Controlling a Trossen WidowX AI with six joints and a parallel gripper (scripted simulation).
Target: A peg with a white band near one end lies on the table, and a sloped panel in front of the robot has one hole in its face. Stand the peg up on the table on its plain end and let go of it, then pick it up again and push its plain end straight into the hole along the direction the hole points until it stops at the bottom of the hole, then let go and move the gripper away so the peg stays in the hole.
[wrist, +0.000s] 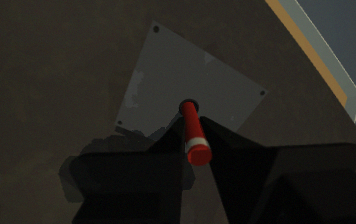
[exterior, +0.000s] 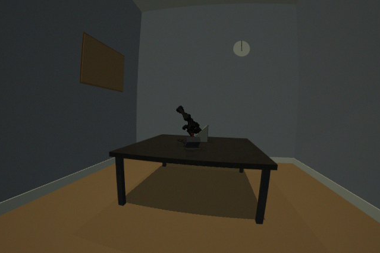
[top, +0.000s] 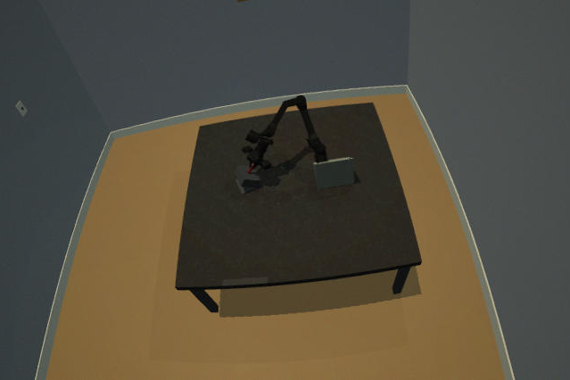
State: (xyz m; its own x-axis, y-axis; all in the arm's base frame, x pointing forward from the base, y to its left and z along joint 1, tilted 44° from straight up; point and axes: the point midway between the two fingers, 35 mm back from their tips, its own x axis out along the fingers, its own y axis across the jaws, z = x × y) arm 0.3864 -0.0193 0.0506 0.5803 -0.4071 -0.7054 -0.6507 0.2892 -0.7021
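My gripper tip is 5 cm above the grey sloped panel, 3 cm short of it and 1 cm to the right of it. Also, from my gripper tip: peg 1 cm behind, 1 cm above.
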